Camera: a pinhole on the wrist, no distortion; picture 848 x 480 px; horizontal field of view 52.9 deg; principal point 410.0 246.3 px. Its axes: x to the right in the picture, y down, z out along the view. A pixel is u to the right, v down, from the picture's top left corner.
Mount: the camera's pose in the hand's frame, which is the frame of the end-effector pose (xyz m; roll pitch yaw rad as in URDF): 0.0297 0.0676 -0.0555 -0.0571 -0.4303 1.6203
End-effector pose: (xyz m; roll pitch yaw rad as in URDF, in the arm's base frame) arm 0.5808 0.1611 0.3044 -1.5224 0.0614 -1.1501
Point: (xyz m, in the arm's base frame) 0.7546 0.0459 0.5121
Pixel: outside the picture
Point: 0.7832 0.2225 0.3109
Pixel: 573.1 219.1
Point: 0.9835 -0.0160 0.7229
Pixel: outside the picture
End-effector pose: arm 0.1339 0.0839 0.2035 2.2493 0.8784 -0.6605
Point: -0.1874 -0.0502 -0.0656
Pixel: 577.1 87.5
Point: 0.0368 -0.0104 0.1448
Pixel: 679.8 187.0
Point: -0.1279 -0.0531 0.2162
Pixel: outside the picture
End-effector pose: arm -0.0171 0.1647 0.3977 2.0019 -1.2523 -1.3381
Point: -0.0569 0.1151 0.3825
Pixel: 256.5 411.0
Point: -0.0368 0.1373 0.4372
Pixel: 198.2 100.5
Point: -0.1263 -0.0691 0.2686
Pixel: 259.5 431.5
